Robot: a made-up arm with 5 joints. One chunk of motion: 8 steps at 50 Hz.
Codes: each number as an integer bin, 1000 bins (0 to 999) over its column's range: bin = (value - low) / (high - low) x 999, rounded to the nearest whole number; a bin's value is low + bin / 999 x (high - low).
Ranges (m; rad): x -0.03..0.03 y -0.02..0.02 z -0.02..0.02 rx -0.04..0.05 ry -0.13..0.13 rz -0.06..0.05
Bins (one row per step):
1: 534 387 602 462 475 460
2: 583 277 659 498 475 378
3: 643 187 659 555 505 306
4: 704 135 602 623 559 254
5: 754 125 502 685 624 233
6: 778 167 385 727 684 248
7: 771 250 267 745 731 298
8: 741 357 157 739 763 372
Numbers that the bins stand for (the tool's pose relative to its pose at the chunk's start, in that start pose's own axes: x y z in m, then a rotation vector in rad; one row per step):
1: 0.0021 -0.0045 0.0041 0.0016 -0.0064 -0.0093
2: 0.0050 -0.0089 0.0064 0.0049 -0.0064 -0.0184
3: 0.0086 -0.0125 0.0064 0.0100 0.0014 -0.0263
4: 0.0123 -0.0146 0.0041 0.0161 0.0155 -0.0320
5: 0.0153 -0.0150 0.0001 0.0217 0.0324 -0.0343
6: 0.0167 -0.0133 -0.0046 0.0255 0.0480 -0.0327
7: 0.0163 -0.0100 -0.0093 0.0271 0.0603 -0.0272
8: 0.0145 -0.0057 -0.0137 0.0266 0.0686 -0.0190

